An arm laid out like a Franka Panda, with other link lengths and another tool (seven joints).
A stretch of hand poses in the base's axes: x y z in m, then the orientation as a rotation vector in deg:
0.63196 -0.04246 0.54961 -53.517 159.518 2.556
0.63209 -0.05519 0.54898 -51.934 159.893 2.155
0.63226 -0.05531 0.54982 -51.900 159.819 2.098
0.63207 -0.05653 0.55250 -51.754 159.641 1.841
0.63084 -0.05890 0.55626 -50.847 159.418 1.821
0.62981 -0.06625 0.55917 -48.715 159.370 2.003
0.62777 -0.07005 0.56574 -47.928 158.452 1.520
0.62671 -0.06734 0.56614 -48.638 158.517 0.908
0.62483 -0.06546 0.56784 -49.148 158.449 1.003
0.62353 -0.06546 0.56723 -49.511 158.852 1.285
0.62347 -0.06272 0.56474 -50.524 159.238 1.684
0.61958 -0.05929 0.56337 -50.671 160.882 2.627
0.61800 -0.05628 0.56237 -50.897 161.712 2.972
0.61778 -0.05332 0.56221 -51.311 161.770 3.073
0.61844 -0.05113 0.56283 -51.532 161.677 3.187
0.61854 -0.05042 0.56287 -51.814 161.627 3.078
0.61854 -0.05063 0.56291 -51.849 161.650 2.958
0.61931 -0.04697 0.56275 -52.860 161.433 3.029
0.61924 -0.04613 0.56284 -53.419 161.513 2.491
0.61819 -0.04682 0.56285 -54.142 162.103 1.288
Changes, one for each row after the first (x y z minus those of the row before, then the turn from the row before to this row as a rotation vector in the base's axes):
0.00013 -0.01273 -0.00063 -0.107 -0.172 -1.122
0.00017 -0.00012 0.00084 -0.010 -0.089 -0.011
-0.00019 -0.00122 0.00268 -0.091 -0.257 -0.077
-0.00123 -0.00237 0.00376 0.194 -0.446 -0.544
-0.00103 -0.00735 0.00291 0.469 -0.549 -1.362
-0.00204 -0.00380 0.00657 0.054 -1.142 -0.381
-0.00106 0.00271 0.00040 -0.530 0.112 0.399
-0.00188 0.00188 0.00170 -0.004 0.086 0.354
-0.00130 0.00000 -0.00061 0.016 0.522 0.181
-0.00006 0.00274 -0.00249 -0.011 0.699 0.614
-0.00389 0.00343 -0.00137 0.128 1.746 -0.153
-0.00158 0.00301 -0.00100 -0.046 0.892 0.013
-0.00022 0.00296 -0.00016 -0.013 0.182 0.262
0.00066 0.00219 0.00062 0.066 -0.003 0.166
0.00010 0.00071 0.00004 -0.096 0.004 0.184
0.00000 -0.00021 0.00004 -0.088 0.004 0.011
0.00077 0.00366 -0.00016 -0.043 0.085 0.694
-0.00007 0.00084 0.00009 -0.447 0.103 0.311
-0.00105 -0.00069 0.00001 -1.037 0.468 0.275

